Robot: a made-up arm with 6 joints. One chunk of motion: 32 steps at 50 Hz.
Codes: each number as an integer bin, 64 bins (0 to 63) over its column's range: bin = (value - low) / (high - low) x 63, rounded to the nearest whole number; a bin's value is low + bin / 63 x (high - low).
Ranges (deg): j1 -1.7..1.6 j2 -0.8..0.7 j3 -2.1..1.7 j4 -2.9..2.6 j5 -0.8..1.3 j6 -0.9..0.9
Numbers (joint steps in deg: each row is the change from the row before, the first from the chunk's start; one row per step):
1: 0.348 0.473 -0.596 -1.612 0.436 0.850
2: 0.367 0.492 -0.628 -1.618 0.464 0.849
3: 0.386 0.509 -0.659 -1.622 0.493 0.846
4: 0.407 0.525 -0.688 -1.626 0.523 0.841
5: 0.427 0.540 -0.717 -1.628 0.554 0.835
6: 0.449 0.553 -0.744 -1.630 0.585 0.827
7: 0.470 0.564 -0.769 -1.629 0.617 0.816
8: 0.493 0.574 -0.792 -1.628 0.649 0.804
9: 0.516 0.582 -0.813 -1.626 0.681 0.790
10: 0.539 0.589 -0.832 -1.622 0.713 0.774
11: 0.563 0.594 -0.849 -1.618 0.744 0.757
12: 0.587 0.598 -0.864 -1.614 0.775 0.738
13: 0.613 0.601 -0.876 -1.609 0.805 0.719
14: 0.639 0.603 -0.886 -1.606 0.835 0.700
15: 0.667 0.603 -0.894 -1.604 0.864 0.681
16: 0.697 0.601 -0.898 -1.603 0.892 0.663
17: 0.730 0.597 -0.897 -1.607 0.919 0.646
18: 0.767 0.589 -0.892 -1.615 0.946 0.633
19: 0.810 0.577 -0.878 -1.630 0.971 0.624
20: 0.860 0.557 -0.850 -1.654 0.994 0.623
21: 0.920 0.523 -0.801 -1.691 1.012 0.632
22: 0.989 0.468 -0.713 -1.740 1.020 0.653
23: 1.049 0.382 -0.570 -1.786 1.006 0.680
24: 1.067 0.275 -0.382 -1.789 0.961 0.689
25: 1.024 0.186 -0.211 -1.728 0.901 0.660
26: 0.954 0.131 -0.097 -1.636 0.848 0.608
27: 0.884 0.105 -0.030 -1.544 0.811 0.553
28: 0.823 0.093 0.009 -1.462 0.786 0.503
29: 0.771 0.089 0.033 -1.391 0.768 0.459
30: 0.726 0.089 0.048 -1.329 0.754 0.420
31: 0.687 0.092 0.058 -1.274 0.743 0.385
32: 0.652 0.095 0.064 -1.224 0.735 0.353
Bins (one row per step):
1: 39 53 25 15 37 61
2: 39 54 24 15 38 61
3: 40 55 24 15 39 61
4: 40 56 23 15 40 61
5: 41 56 23 15 41 61
6: 41 57 22 15 42 60
7: 41 57 22 15 43 60
8: 42 58 22 15 43 60
9: 42 58 21 15 44 59
10: 43 58 21 15 45 59
11: 43 59 21 15 46 58
12: 44 59 20 15 47 57
13: 44 59 20 15 48 57
14: 45 59 20 15 49 56
15: 45 59 20 15 50 55
16: 46 59 20 15 51 55
17: 46 59 20 15 52 54
18: 47 58 20 15 52 54
19: 48 58 20 15 53 53
20: 49 57 21 14 54 53
21: 50 56 22 14 54 54
22: 51 53 23 13 55 54
23: 52 50 25 13 54 55
24: 53 45 28 13 53 56
25: 52 41 31 13 51 55
26: 51 39 33 14 49 53
27: 49 38 34 16 48 51
28: 48 38 35 16 48 49
29: 47 37 35 17 47 48
30: 46 37 36 18 47 46
31: 46 37 36 19 46 45
32: 45 38 36 19 46 44

